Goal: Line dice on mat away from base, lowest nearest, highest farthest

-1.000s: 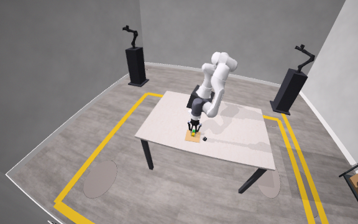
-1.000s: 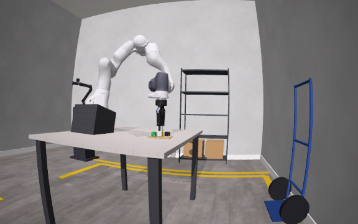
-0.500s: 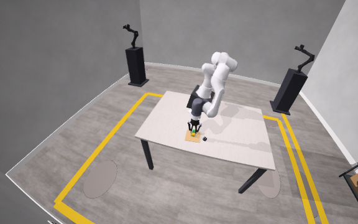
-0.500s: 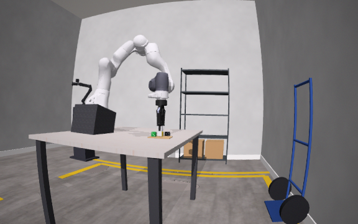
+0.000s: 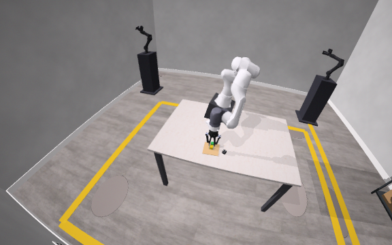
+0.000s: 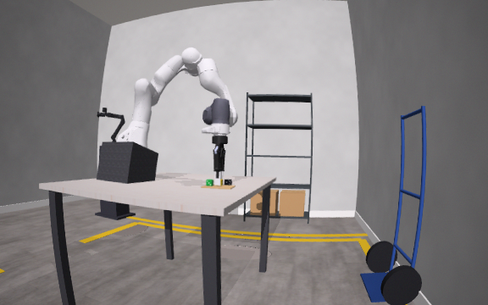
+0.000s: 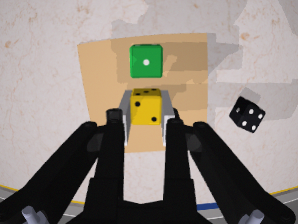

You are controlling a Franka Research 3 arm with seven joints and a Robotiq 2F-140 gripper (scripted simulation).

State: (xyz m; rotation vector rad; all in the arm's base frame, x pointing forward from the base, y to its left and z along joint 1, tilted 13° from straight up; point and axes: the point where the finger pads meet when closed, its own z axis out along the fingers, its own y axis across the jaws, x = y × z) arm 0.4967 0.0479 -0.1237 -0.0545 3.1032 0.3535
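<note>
My gripper is now 20 mm above the yellow die. Round my hand: black die: 10 mm ahead, 120 mm to the left, 30 mm below; then green die: 50 mm behind, 20 mm below; then tan mat: 40 mm below.
</note>
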